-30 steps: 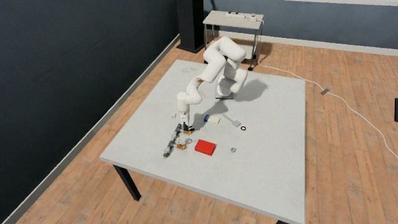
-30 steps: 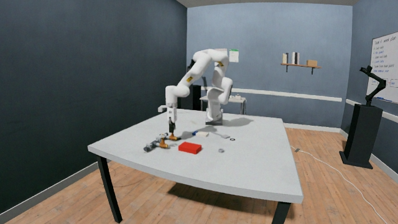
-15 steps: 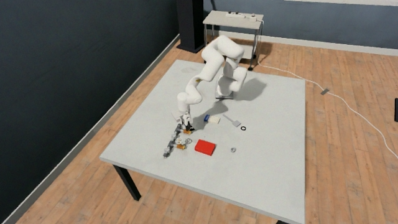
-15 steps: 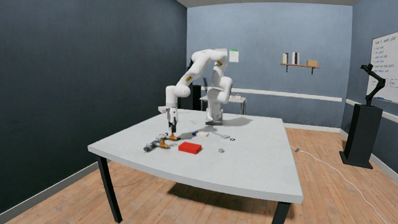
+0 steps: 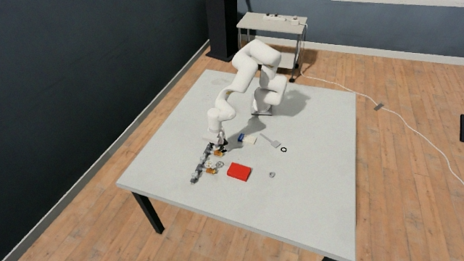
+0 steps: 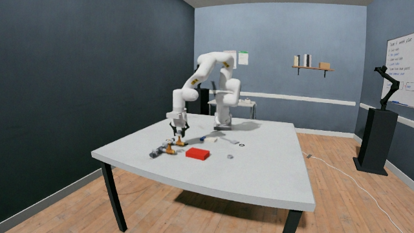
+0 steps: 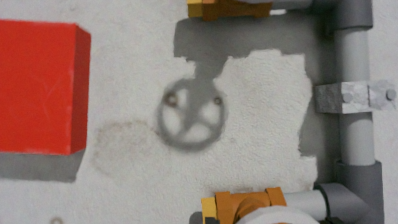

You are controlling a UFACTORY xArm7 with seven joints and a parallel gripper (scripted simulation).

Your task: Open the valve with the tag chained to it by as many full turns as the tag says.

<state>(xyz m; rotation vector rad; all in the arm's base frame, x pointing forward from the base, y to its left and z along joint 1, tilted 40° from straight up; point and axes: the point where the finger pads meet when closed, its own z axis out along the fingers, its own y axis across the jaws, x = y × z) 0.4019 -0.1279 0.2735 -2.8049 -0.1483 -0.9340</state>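
My gripper is now 40 mm past the black tag, 10 mm to the left of it and 90 mm above it. Round my hand: red block (40 mm ahead, 180 mm to the left, 70 mm below); then grey nut (40 mm behind, 350 mm to the left, 80 mm below); then blue box (210 mm behind, 90 mm to the left, 80 mm below).
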